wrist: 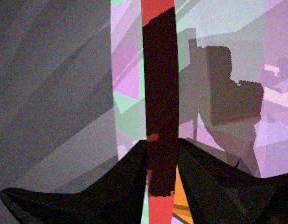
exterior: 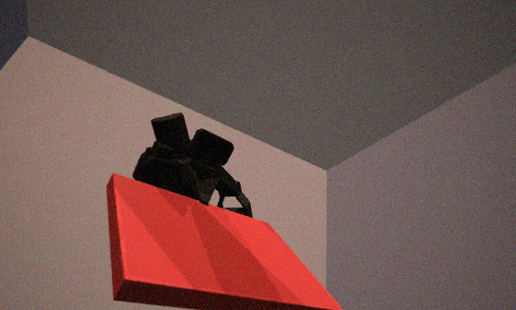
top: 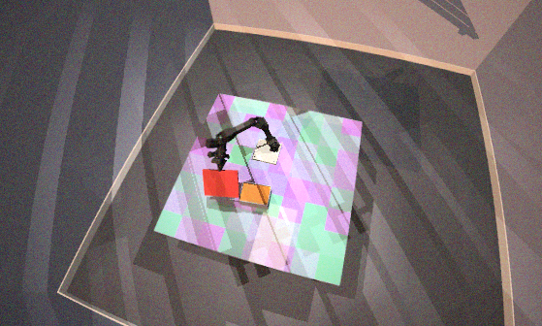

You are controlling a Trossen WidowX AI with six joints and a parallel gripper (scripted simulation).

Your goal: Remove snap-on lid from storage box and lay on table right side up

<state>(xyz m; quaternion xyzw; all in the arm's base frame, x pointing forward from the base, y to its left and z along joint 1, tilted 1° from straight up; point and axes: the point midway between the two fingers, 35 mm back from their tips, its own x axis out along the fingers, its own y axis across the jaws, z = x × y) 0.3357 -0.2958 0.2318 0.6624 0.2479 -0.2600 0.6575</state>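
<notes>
Now: gripper tip 6 cm short of the red lid, 5 cm above it and 1 cm to the right of it. Also, from my gripper tip: storage box: 24 cm to the left, 19 cm below, 6 cm ahead.
</notes>
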